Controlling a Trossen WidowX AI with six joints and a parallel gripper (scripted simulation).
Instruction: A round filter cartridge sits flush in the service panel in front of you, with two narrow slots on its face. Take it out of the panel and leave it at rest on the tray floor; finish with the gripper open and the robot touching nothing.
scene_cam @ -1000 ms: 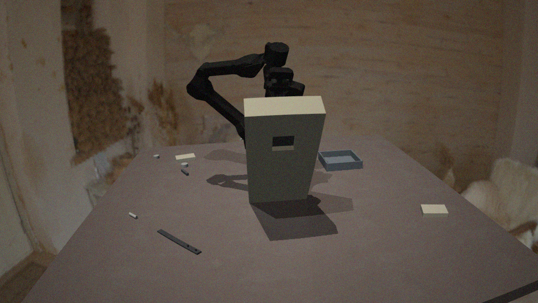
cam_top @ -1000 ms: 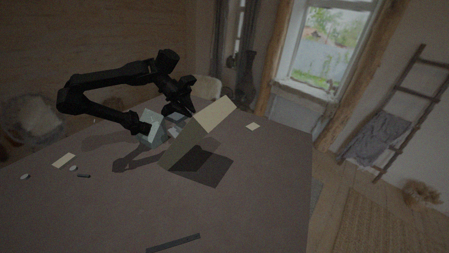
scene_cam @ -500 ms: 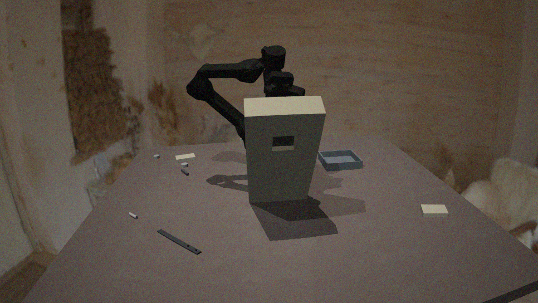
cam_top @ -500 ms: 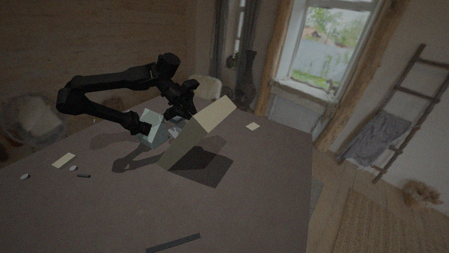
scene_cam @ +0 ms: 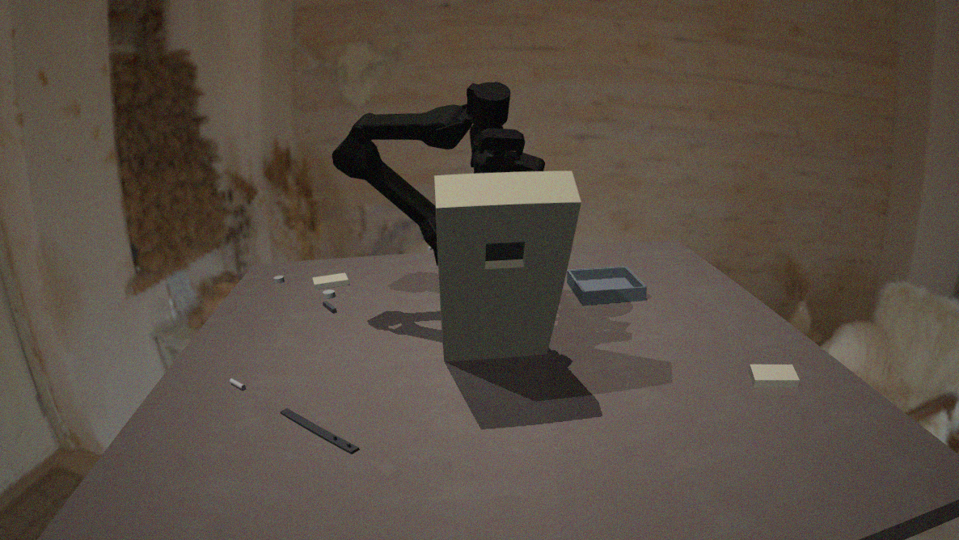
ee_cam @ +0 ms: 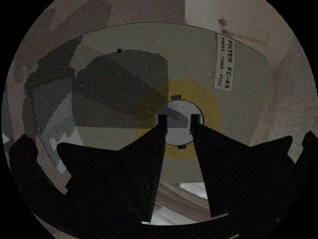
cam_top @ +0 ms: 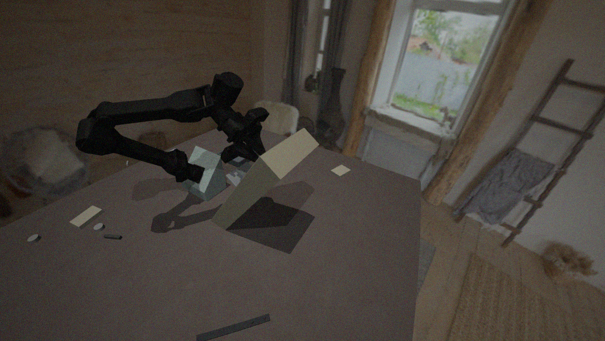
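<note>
My gripper tip is now 20 mm short of the round filter cartridge and 10 mm above it. The rest, counted from my gripper tip: blue tray 380 mm behind, 310 mm to the left, 260 mm below; then service panel 30 mm behind, 90 mm below.
</note>
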